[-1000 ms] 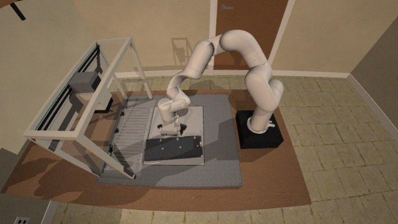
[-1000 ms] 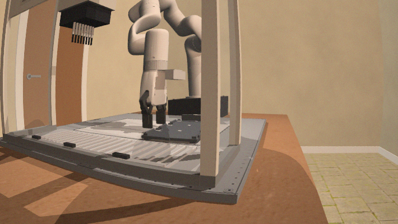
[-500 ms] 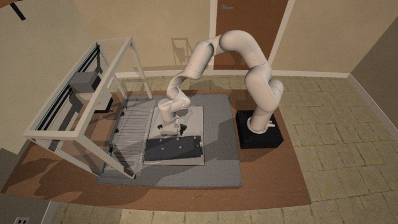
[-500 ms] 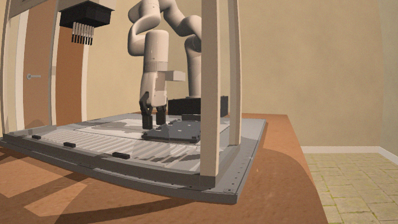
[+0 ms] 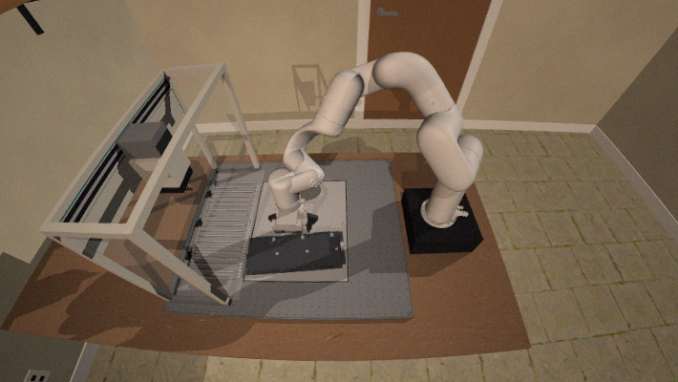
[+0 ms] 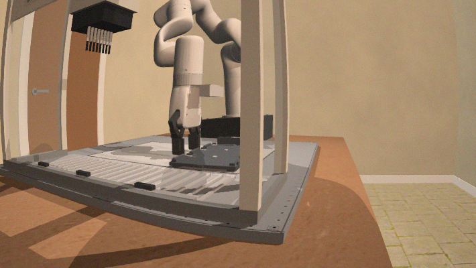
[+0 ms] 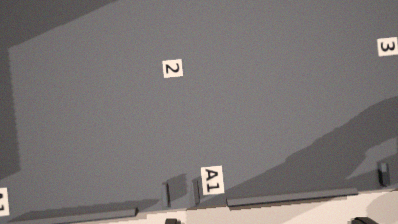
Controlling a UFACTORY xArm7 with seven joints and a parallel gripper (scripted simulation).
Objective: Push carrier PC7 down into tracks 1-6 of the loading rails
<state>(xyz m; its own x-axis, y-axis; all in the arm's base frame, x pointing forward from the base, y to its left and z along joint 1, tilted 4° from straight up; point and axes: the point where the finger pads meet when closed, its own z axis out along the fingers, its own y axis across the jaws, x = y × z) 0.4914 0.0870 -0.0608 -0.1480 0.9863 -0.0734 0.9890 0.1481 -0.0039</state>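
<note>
My hand is 10 mm past the carrier PC7 and 90 mm to the right of it.
</note>
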